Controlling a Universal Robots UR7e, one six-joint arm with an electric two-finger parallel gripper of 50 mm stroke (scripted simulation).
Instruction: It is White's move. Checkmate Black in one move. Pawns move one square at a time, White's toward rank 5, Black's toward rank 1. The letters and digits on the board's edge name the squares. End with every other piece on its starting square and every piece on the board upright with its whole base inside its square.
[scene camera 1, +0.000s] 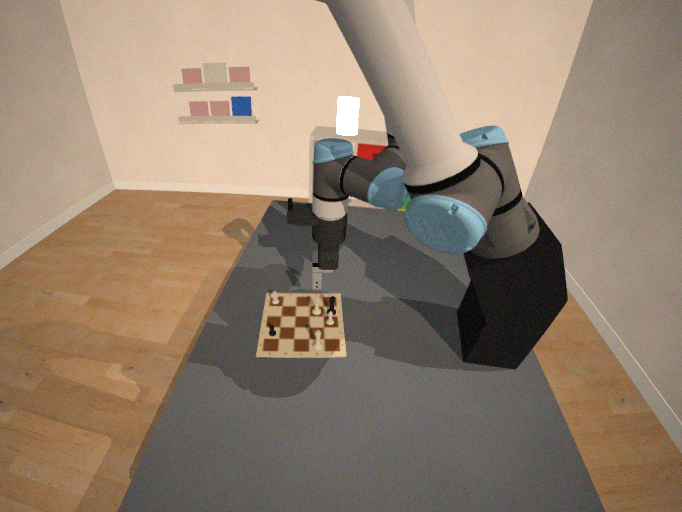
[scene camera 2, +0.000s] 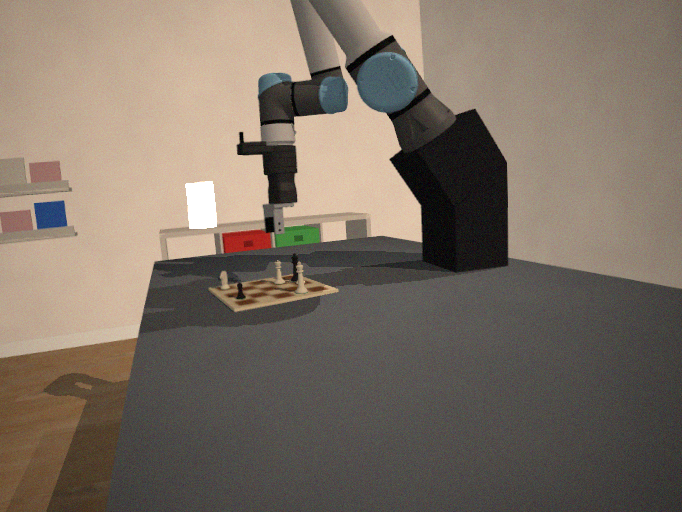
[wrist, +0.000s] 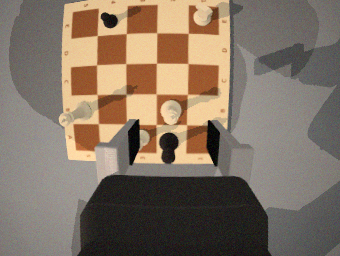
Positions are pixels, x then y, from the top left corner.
Labels:
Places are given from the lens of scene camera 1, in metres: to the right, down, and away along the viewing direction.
gripper (scene camera 1: 316, 280): -0.06, 0.06, 0.74
chessboard (scene camera 1: 295, 325): -0.12, 0.18, 0.76

